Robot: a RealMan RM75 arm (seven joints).
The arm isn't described. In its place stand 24 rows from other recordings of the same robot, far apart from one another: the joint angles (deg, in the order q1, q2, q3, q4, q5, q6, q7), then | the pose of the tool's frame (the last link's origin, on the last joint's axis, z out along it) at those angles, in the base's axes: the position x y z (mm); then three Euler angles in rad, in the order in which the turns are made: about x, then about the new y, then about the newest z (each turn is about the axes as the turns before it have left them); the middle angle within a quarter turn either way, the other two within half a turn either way.
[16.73, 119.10, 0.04, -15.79, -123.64, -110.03, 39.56] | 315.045 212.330 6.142 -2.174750 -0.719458 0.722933
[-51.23, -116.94, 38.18, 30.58, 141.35, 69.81, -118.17] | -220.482 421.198 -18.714 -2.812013 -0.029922 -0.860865
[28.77, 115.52, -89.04, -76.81, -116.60, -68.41, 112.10] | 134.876 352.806 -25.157 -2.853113 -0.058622 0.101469
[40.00, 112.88, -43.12, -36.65, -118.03, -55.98, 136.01] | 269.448 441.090 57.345 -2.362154 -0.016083 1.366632
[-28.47, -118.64, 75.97, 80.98, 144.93, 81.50, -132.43] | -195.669 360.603 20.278 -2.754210 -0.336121 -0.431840
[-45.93, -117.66, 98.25, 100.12, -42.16, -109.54, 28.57] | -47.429 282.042 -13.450 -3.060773 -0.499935 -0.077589
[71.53, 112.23, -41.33, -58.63, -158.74, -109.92, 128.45] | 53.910 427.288 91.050 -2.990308 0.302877 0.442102
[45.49, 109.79, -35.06, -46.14, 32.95, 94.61, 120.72] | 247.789 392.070 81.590 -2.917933 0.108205 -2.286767
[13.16, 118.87, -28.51, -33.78, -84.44, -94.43, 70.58] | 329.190 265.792 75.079 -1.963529 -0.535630 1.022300
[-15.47, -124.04, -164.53, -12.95, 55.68, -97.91, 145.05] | -345.145 246.807 74.125 -1.166881 0.309573 -1.089599
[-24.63, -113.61, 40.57, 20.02, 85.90, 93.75, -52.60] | -288.396 308.025 33.000 -2.310301 0.671346 -0.606911
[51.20, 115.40, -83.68, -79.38, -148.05, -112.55, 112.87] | 101.149 346.484 20.757 -3.116384 0.658442 -0.169376
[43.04, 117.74, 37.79, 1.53, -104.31, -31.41, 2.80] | 337.638 416.919 -13.071 -1.810081 0.282162 0.724229
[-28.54, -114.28, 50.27, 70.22, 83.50, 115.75, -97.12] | -139.114 295.230 113.788 3.090103 0.727961 0.095463
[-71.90, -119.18, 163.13, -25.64, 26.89, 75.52, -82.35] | -196.401 411.934 -39.382 -3.067749 -0.262523 -0.263701
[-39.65, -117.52, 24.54, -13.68, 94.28, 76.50, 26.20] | -229.096 318.274 -92.119 -2.313411 0.606903 0.256916
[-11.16, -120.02, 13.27, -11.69, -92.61, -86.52, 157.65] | -340.901 200.828 -55.893 -1.783319 0.229928 -1.066500
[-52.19, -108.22, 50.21, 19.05, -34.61, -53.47, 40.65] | -283.880 442.601 19.325 -2.691036 -0.372609 -1.098183
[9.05, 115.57, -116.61, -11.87, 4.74, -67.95, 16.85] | 376.142 231.934 -35.363 -1.999317 -0.143985 0.657219
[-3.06, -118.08, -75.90, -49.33, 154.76, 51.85, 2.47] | -301.327 312.954 43.098 -1.417904 0.127484 -0.786587
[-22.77, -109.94, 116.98, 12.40, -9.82, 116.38, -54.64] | -248.334 265.356 65.980 -1.539742 1.115897 -1.467780
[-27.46, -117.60, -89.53, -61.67, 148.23, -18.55, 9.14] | -214.660 434.236 6.371 -2.068408 -0.145279 -0.829644
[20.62, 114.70, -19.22, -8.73, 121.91, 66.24, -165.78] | 410.090 305.707 87.754 -1.475927 0.054476 0.602957
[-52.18, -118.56, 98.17, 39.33, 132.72, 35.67, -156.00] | -148.172 439.997 -94.067 -2.568820 -0.227158 -0.619602
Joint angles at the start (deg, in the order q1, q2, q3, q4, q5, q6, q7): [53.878 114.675 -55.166 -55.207 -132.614 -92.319 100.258]
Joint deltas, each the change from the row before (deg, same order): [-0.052 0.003 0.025 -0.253 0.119 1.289 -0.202]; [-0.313 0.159 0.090 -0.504 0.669 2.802 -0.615]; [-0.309 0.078 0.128 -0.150 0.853 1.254 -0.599]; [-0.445 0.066 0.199 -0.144 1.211 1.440 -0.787]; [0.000 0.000 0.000 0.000 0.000 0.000 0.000]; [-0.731 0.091 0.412 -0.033 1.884 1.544 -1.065]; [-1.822 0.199 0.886 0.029 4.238 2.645 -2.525]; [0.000 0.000 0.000 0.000 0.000 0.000 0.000]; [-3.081 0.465 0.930 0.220 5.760 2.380 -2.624]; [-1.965 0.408 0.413 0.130 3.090 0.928 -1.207]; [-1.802 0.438 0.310 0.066 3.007 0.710 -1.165]
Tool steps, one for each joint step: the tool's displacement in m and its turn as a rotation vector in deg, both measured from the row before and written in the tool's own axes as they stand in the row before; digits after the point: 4 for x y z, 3 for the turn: [-0.0012 -0.0034 -0.0007 1.427 -0.379 -0.327]; [-0.0023 -0.0062 -0.0007 2.897 -1.276 -0.608]; [-0.0009 -0.0023 -0.0004 1.212 -1.111 -0.290]; [-0.0007 -0.0027 -0.0008 1.415 -1.470 -0.261]; [0.0000 0.0000 0.0000 0.000 0.000 0.000]; [0.0002 -0.0024 -0.0013 1.526 -2.152 0.036]; [0.0027 -0.0034 -0.0038 2.835 -4.463 0.302]; [0.0000 0.0000 0.0000 0.000 0.000 0.000]; [0.0090 0.0000 -0.0060 2.928 -5.386 2.008]; [0.0069 0.0017 -0.0041 1.407 -2.692 1.630]; [0.0055 0.0019 -0.0041 1.252 -2.597 1.433]
